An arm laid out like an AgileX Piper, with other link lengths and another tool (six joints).
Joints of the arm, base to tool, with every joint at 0 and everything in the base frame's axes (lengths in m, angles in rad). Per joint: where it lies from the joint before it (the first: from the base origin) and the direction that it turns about. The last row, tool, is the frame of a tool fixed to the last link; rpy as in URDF.
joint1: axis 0 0 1 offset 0 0 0.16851
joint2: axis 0 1 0 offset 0 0 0
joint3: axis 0 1 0 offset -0.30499 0 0.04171
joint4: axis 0.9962 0 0.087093 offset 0.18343 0 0.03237
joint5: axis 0 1 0 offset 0 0 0
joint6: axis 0.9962 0 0.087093 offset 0.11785 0 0.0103
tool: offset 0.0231 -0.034 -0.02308 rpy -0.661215 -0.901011 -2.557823
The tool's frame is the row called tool.
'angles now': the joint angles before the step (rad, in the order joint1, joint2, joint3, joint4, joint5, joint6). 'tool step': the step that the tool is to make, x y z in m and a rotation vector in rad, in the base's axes. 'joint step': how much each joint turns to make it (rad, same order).
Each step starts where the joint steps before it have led.
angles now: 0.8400, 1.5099, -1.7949, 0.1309, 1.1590, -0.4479
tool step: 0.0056, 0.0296, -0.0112, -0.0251, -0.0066, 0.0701
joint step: 0.0524, 0.0734, -0.0271, -0.0014, -0.0280, -0.0305
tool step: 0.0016, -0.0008, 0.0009, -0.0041, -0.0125, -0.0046
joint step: 0.0001, 0.0002, -0.0011, -0.0132, -0.0037, 0.0000
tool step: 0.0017, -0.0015, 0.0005, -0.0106, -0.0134, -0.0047
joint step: 0.0001, 0.0001, -0.0002, -0.0173, 0.0000, -0.0010
